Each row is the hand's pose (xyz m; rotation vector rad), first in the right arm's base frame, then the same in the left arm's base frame.
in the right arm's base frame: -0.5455 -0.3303 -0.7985 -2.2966 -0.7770 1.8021
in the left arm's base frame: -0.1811 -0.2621 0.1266 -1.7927 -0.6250 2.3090
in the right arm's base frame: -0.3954 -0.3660 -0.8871 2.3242 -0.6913 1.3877
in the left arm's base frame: -0.0868 -0.3088 -0.0169 2.4391 -0.4474 0.7987
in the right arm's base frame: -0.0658 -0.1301 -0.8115 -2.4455 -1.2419 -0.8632
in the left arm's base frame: 0.2323 -0.0707 -0.1240 -2.5118 -1.1387 -0.1896
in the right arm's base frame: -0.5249 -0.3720 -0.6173 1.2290 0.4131 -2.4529
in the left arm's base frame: -0.0786 -0.2851 0.2814 0.5902 0.4046 -2.7062
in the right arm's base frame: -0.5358 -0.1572 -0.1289 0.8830 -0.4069 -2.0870
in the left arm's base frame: 0.1268 -0.0208 0.6970 0.3079 -0.2507 -2.1575
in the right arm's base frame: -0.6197 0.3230 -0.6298 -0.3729 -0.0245 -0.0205
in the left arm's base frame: -0.1935 0.4060 0.2456 -0.4749 0.4435 0.0817
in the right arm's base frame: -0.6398 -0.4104 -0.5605 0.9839 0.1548 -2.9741
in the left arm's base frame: -0.1535 -0.3159 0.3879 0.2520 0.0034 -3.1060
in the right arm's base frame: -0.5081 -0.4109 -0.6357 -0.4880 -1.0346 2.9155
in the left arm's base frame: -0.0707 -0.3259 0.2613 0.2094 -0.8190 2.8822
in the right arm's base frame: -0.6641 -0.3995 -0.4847 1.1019 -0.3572 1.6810
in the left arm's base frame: -0.1409 -0.2969 0.4650 1.3788 0.0410 1.3747
